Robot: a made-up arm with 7 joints.
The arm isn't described. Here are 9 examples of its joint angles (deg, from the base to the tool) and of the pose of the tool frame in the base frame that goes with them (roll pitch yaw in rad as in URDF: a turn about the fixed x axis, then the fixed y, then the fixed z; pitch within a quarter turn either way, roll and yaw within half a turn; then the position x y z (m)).
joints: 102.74 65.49 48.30 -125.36 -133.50 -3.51 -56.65
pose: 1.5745 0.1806 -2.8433 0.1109 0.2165 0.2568
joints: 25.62 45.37 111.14 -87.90 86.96 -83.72 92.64
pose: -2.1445 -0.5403 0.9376 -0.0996 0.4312 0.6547
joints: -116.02 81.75 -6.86 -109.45 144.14 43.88 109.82
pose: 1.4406 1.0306 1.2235 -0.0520 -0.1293 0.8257
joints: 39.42 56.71 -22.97 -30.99 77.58 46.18 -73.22
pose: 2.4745 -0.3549 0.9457 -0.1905 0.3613 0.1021
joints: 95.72 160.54 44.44 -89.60 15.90 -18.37 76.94
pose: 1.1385 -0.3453 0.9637 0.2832 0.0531 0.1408
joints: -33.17 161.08 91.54 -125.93 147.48 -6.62 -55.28
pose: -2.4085 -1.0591 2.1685 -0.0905 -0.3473 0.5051
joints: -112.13 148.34 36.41 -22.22 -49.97 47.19 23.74
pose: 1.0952 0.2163 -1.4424 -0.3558 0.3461 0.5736
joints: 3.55 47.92 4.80 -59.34 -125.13 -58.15 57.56
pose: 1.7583 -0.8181 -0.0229 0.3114 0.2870 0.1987
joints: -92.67 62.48 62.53 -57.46 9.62 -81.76 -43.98
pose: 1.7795 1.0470 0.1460 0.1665 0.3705 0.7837
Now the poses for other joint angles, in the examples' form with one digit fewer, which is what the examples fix.
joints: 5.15 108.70 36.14 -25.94 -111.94 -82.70 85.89
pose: 1.731 -1.265 1.097 0.122 0.471 0.710
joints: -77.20 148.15 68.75 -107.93 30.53 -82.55 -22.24
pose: 1.770 -0.005 2.379 -0.290 -0.241 0.656
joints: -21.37 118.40 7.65 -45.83 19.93 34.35 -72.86
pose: -2.000 -0.434 -1.362 0.232 0.345 0.745
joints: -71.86 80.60 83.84 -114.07 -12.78 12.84 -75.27
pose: -0.073 0.575 -1.294 -0.258 0.123 0.685
